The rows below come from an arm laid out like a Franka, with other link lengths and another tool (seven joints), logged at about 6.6 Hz.
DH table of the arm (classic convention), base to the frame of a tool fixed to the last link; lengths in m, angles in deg. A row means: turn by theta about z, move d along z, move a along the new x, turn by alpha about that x. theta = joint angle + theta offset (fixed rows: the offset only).
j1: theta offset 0; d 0.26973; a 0; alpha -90
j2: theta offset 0; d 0; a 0; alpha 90
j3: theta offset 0; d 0.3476; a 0.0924; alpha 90
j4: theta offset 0; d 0; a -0.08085; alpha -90
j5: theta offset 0; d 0.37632; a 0; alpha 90
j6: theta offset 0; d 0; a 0.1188; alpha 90
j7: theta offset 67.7; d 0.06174; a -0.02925; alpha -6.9
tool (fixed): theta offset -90; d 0.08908; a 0; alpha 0
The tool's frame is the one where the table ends.
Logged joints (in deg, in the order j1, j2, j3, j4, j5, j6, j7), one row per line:
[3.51, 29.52, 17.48, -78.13, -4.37, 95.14, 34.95]
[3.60, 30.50, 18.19, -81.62, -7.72, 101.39, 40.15]
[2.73, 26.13, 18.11, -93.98, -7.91, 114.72, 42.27]
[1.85, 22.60, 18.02, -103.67, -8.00, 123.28, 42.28]
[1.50, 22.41, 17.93, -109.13, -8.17, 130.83, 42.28]
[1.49, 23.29, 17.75, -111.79, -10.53, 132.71, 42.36]
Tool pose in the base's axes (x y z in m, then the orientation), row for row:
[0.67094, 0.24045, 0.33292, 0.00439, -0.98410, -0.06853, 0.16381]
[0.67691, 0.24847, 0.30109, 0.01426, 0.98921, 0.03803, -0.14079]
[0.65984, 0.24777, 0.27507, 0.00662, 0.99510, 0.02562, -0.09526]
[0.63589, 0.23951, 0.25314, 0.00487, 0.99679, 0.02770, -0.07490]
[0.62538, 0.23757, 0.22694, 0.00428, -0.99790, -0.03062, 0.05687]
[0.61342, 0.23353, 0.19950, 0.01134, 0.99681, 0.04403, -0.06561]
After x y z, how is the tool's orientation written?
As a quaternion, w x y z.
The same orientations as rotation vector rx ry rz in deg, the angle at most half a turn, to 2 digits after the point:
[-176.64, -12.30, 29.40]
[176.46, 6.78, -25.11]
[178.37, 4.59, -17.07]
[178.87, 4.97, -13.44]
[-179.13, -5.50, 10.21]
[178.14, 7.87, -11.73]

